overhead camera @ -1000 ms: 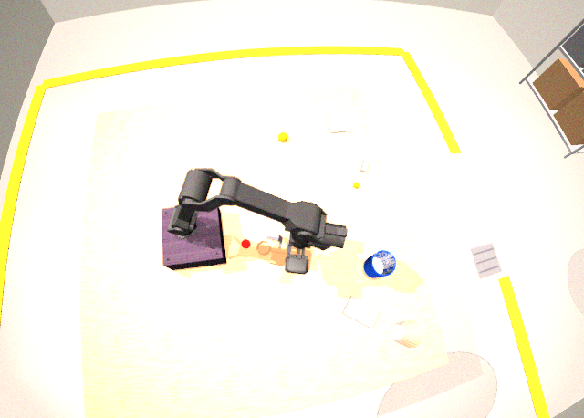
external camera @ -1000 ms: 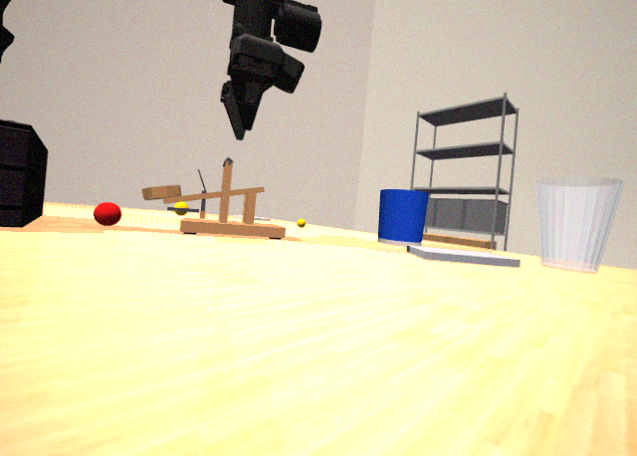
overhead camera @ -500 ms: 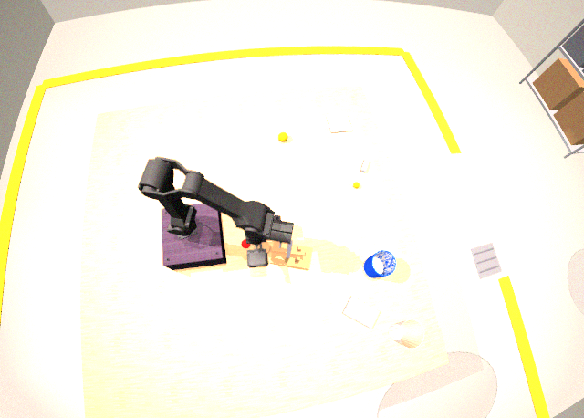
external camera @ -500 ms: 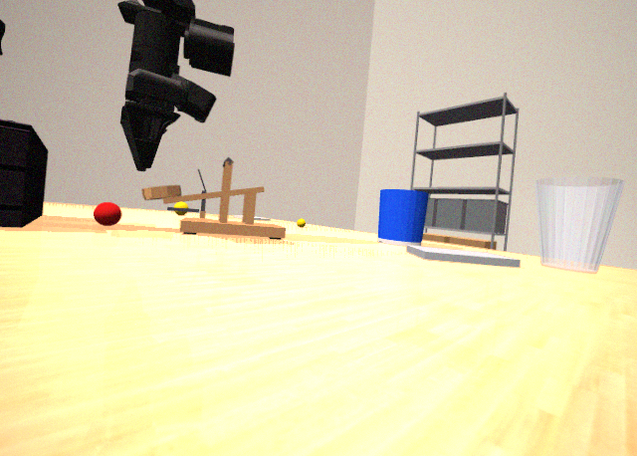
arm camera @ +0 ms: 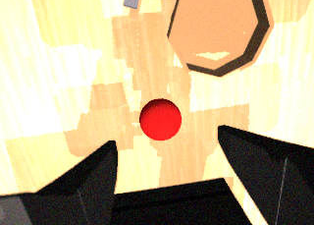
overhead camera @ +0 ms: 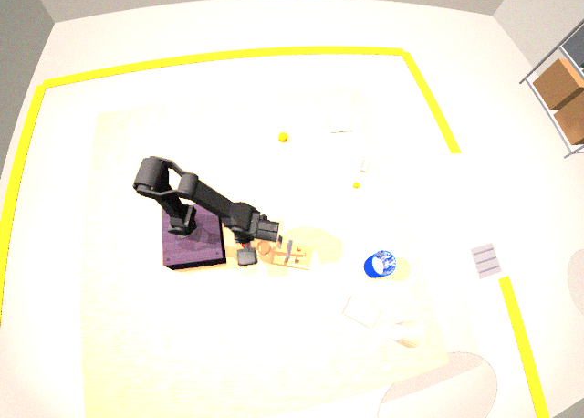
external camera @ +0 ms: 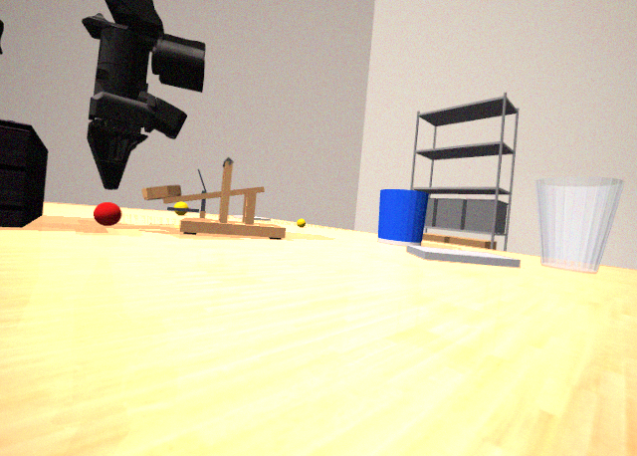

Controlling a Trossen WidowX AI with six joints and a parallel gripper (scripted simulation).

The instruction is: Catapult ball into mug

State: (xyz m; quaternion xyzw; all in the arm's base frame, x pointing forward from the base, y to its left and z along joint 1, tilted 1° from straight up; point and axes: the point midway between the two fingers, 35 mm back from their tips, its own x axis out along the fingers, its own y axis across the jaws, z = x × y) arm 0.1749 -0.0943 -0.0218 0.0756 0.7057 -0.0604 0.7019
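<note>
Right now the red ball is 30 mm below my gripper tip. Round my gripper tip: wooden catapult 110 mm ahead, 50 mm to the right; yellow ball 380 mm to the left, 280 mm ahead, 30 mm below; blue mug 410 mm ahead, 240 mm to the right, 20 mm below.
</note>
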